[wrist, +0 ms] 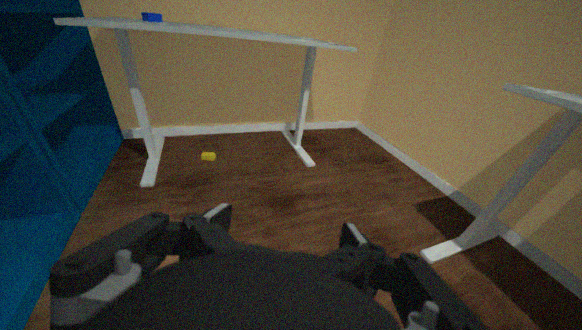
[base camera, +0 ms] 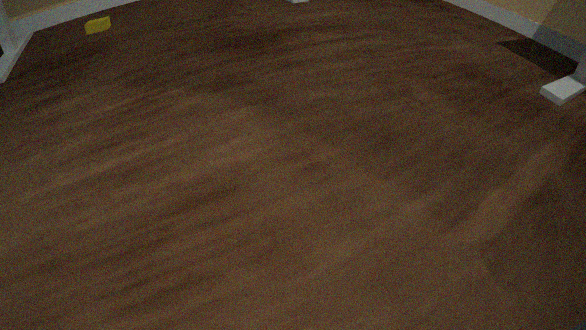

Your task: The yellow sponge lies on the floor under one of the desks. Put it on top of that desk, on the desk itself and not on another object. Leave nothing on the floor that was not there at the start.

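Places are measured from the arm's base along level axes (x up, y back, z right), in centimetres.
Pixels of known places: gripper, fingertip midpoint: (wrist: pixel 285 225).
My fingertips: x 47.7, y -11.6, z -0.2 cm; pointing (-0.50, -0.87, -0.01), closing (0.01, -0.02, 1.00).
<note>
For each thing: its top centre in the pictures, then the offset to it from my fingertips.
- yellow sponge, top centre: (base camera: pixel 96 20) (wrist: pixel 208 154) dx -82.8, dy -127.2, dz -75.5 cm
- blue object, top centre: (wrist: pixel 151 13) dx +12.2, dy -127.9, dz -104.0 cm
The yellow sponge (base camera: pixel 97 25) (wrist: pixel 208 156) lies on the floor, between the two legs of the far desk (wrist: pixel 220 34) in the wrist view, nearer the left leg. In the base camera view it is at the upper left. The far desk has a pale thin top seen almost edge-on and white legs. My gripper (wrist: pixel 285 225) is open, with no object between its fingers, and is well short of the sponge and the desk.
A blue object (wrist: pixel 152 17) sits on the far desk's top near its left end. A blue shelf unit (wrist: pixel 102 150) stands at the left. A second desk (wrist: pixel 545 95) stands at the right, its white foot (base camera: pixel 562 90) (wrist: pixel 441 251) on the floor. Walls meet behind the desks.
</note>
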